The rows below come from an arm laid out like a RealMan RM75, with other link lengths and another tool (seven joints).
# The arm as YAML. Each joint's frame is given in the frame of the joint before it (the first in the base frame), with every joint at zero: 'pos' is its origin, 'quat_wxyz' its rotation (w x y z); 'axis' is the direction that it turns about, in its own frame. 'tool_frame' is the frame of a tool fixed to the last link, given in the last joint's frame.
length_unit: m
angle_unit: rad
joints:
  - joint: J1
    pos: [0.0, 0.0, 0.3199]
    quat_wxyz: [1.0, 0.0, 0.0, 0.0]
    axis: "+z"
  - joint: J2
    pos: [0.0, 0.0, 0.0]
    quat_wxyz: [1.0, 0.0, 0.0, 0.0]
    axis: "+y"
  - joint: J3
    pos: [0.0, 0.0, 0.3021]
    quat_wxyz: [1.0, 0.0, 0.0, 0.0]
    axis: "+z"
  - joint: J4
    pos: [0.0, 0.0, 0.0]
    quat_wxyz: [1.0, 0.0, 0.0, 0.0]
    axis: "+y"
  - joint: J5
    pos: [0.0, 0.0, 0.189]
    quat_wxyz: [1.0, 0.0, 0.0, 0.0]
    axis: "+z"
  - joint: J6
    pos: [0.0, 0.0, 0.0]
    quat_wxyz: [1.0, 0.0, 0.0, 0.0]
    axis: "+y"
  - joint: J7
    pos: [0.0, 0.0, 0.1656]
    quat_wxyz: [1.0, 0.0, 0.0, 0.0]
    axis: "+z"
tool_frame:
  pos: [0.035, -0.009, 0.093]
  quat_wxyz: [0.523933, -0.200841, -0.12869, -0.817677]
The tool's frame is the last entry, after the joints.
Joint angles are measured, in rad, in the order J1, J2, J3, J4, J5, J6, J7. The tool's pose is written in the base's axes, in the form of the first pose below.
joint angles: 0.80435, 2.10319, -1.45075, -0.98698, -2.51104, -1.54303, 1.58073
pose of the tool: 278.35 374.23 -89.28; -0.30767 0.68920 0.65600; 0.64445 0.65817 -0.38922; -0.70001 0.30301 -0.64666
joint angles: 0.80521, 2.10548, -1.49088, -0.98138, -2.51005, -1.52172, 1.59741
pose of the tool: 279.89 373.20 -93.40; -0.30136 0.67683 0.67163; 0.63961 0.66589 -0.38405; -0.70716 0.31384 -0.63358
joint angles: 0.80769, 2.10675, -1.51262, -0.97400, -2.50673, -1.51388, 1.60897
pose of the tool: 280.80 371.13 -96.01; -0.29406 0.67405 0.67763; 0.63572 0.66735 -0.38796; -0.71372 0.31670 -0.62475
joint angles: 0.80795, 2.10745, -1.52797, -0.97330, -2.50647, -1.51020, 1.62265
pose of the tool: 281.63 369.72 -97.11; -0.28604 0.67339 0.68172; 0.63627 0.66543 -0.39033; -0.71648 0.32211 -0.61879
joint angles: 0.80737, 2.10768, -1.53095, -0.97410, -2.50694, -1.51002, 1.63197
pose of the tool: 282.02 369.13 -97.17; -0.28034 0.67687 0.68063; 0.64025 0.66015 -0.39279; -0.71518 0.32566 -0.61844
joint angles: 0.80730, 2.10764, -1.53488, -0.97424, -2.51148, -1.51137, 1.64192
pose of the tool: 283.45 368.53 -96.51; -0.27098 0.67835 0.68294; 0.64372 0.65520 -0.39538; -0.71567 0.33248 -0.61422
